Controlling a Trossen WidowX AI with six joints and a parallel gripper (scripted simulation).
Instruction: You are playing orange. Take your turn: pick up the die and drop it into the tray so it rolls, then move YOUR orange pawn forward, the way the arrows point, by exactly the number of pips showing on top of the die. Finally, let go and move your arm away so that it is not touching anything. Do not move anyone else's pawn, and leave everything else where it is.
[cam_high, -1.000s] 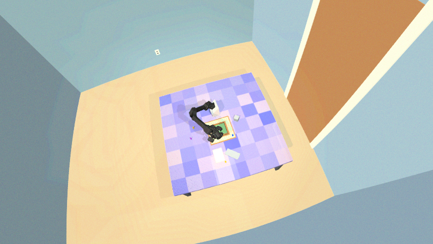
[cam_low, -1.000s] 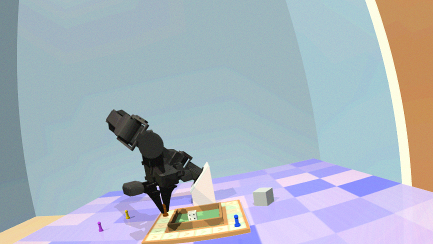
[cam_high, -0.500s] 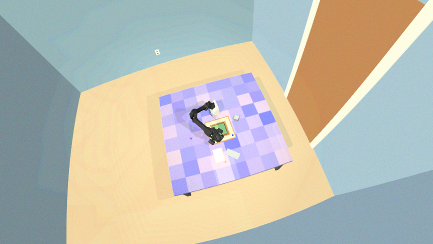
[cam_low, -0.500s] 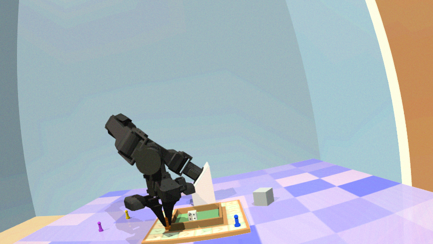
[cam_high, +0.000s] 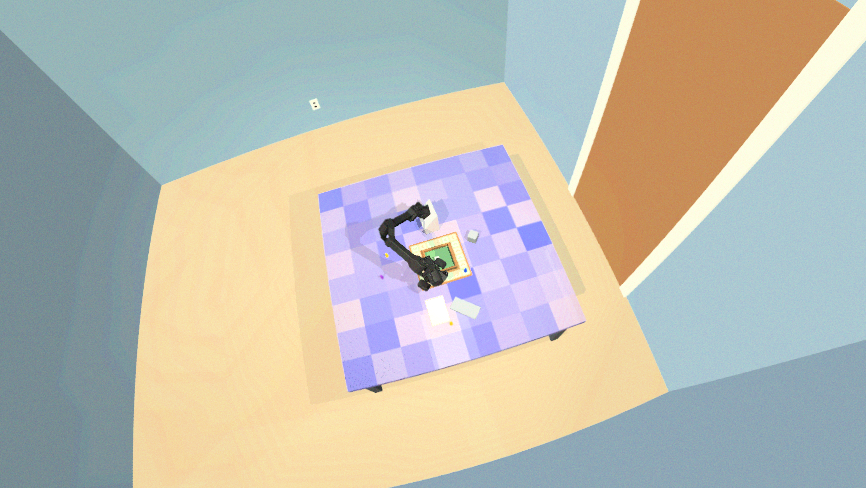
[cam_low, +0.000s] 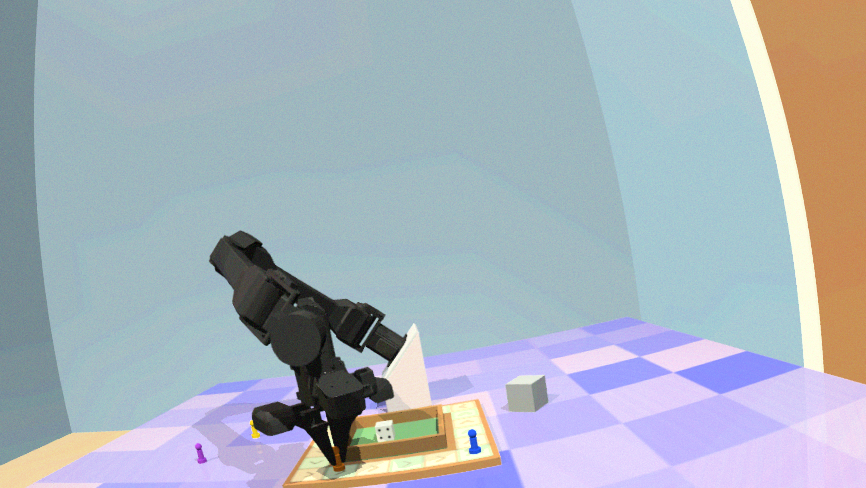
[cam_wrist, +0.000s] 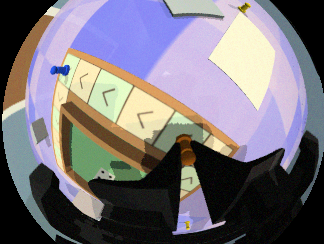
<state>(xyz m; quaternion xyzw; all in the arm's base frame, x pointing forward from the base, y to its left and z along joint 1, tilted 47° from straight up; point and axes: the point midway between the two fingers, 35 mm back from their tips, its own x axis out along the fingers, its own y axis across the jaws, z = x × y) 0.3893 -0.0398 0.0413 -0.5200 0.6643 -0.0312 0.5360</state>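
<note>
Right now the orange pawn is 1 cm above my gripper tip. Also, from my gripper tip: grey card (19 cm ahead, 12 cm to the left, 2 cm below); blue pawn (18 cm to the left, 1 cm behind); white die (12 cm behind, 5 cm to the left).
</note>
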